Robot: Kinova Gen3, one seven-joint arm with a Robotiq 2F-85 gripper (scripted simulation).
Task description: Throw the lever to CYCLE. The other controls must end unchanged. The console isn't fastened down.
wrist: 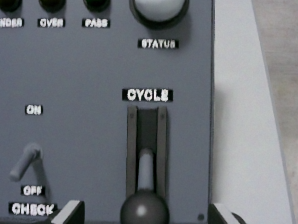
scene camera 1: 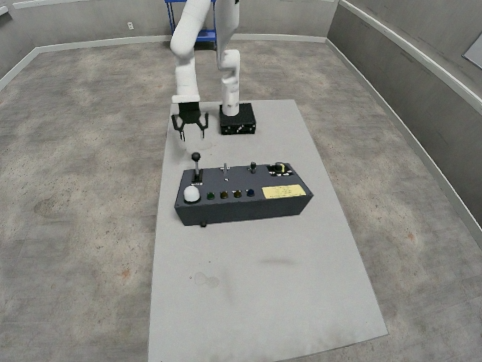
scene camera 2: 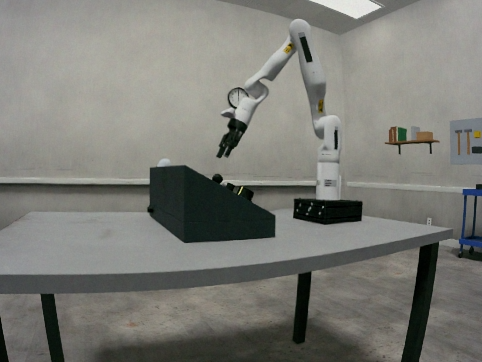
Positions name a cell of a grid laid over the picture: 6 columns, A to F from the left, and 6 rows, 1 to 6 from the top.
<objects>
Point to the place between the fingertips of the gripper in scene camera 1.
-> At C3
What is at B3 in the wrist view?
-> A dark console.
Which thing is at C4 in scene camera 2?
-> A dark console.
</objects>
